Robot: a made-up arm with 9 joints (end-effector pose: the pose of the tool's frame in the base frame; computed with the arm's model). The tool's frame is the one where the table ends. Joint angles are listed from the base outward.
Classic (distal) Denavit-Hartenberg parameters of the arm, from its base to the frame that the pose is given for. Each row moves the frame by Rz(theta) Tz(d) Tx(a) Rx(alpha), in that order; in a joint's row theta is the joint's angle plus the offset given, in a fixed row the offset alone. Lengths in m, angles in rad.
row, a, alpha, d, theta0
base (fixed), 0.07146, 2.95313, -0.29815, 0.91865
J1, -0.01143, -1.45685, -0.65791, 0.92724
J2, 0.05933, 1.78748, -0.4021, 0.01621
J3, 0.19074, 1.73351, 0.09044, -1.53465
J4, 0.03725, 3.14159, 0, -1.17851
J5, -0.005, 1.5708, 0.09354, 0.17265
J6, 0.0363, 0, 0, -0.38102
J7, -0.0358, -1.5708, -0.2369, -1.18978
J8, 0.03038, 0, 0, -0.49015
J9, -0.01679, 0, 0, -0.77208
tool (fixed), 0, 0, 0.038, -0.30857
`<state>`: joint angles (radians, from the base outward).
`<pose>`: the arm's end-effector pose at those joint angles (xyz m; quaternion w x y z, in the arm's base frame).
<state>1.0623 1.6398 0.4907 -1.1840 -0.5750 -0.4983 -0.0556 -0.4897 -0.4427</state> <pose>0.2671 0.2159 0.5090 0.3200 -0.3188 -0.8747 -0.1757</pose>
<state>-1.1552 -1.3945 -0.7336 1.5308 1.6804 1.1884 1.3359 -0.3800 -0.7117</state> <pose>-0.5457 0.2577 0.1372 0.4812 0.4084 -0.7705 0.0892</pose>
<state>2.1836 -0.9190 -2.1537 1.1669 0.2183 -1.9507 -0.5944 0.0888 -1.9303</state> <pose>0.2306 -0.1010 0.5593 0.0015 -0.1455 -0.9612 0.2343</pose>
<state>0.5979 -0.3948 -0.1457 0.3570 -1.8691 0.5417 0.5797 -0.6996 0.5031</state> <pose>0.5424 0.6847 0.5191 0.4949 -0.2461 0.8236 -0.1273</pose>
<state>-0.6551 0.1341 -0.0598 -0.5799 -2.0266 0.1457 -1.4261 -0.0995 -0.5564</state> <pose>-0.3637 0.6871 0.5458 0.1016 -0.6058 -0.3836 0.6896</pose>
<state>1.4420 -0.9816 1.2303 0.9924 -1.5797 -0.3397 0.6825 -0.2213 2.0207</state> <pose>0.5147 -0.0723 0.0434 0.2430 -0.9570 -0.0471 -0.1515</pose>
